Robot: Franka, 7 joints.
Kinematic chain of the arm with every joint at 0, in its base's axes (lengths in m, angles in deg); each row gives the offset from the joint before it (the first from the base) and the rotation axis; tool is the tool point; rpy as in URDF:
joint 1: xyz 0 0 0.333 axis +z
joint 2: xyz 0 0 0 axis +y
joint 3: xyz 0 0 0.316 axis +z
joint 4: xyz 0.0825 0 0 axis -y
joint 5: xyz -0.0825 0 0.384 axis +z
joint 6: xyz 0 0 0 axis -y
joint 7: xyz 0.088 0 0 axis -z
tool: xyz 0 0 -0.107 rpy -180 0 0
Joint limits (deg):
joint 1: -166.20..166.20
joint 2: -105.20..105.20
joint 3: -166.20..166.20
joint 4: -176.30..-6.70
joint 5: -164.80..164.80
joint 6: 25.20..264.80
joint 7: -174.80..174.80
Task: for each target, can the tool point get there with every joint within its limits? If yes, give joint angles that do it. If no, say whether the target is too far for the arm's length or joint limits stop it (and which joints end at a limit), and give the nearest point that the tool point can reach.
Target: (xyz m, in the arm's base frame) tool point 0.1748 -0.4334 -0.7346
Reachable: no: too far | nearest point 0.1456 -0.3609 -0.3501 | short by 0.392 m
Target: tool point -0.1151 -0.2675 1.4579
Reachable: no: too far | nearest point -0.0850 -0.1975 1.1635 | short by 0.304 m
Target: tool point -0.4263 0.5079 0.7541
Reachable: yes | joints 112.28 26.97 13.56 -58.28 -69.87 197.56 -102.51
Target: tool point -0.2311 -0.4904 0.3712
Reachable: yes | joints 125.77 -2.93 121.45 -131.29 50.13 154.25 92.67
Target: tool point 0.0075 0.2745 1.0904
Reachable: yes | joints 28.30 11.43 117.72 -36.51 -129.01 76.81 -42.48
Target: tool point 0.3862 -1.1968 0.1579
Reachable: no: too far | nearest point 0.2609 -0.8086 0.2147 | short by 0.412 m
